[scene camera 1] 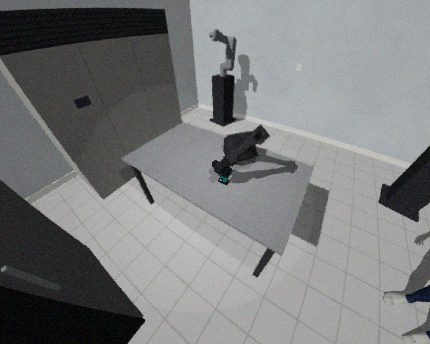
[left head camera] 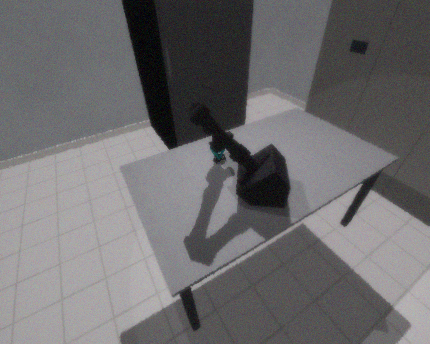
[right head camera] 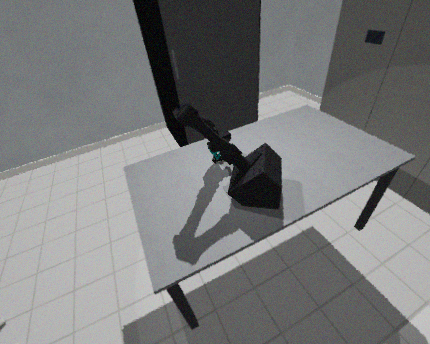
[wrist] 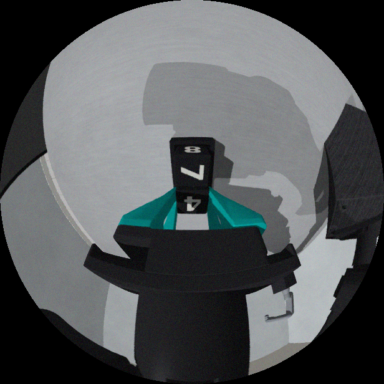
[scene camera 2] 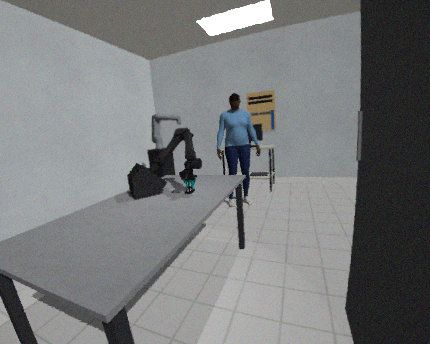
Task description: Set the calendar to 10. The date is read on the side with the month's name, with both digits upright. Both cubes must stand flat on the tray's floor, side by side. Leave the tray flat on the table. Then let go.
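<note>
The black tray (wrist: 192, 140) stands on the table, with its far rim showing in the wrist view. A black cube (wrist: 193, 172) sits in its far part, with a white 7 on top and an 8 on the far side. My gripper (wrist: 191, 191) (left head camera: 219, 157) (right head camera: 216, 156) (scene camera 1: 224, 179) (scene camera 2: 190, 185) has teal fingers and is shut on a second black cube (wrist: 192, 202), whose 4 faces the wrist camera. The held cube is at the near end, close beside the first one. Whether it touches the tray's floor is hidden. The month's name does not show.
The grey table (left head camera: 150, 190) (right head camera: 155, 200) (scene camera 1: 200, 195) (scene camera 2: 125, 230) carries my dark arm base (left head camera: 265, 180) (right head camera: 260, 180) (scene camera 2: 144, 181) close to the tray. A dark cabinet (left head camera: 205, 65) stands behind the table. A person (scene camera 2: 236, 130) and another robot arm (scene camera 1: 227, 55) are farther off.
</note>
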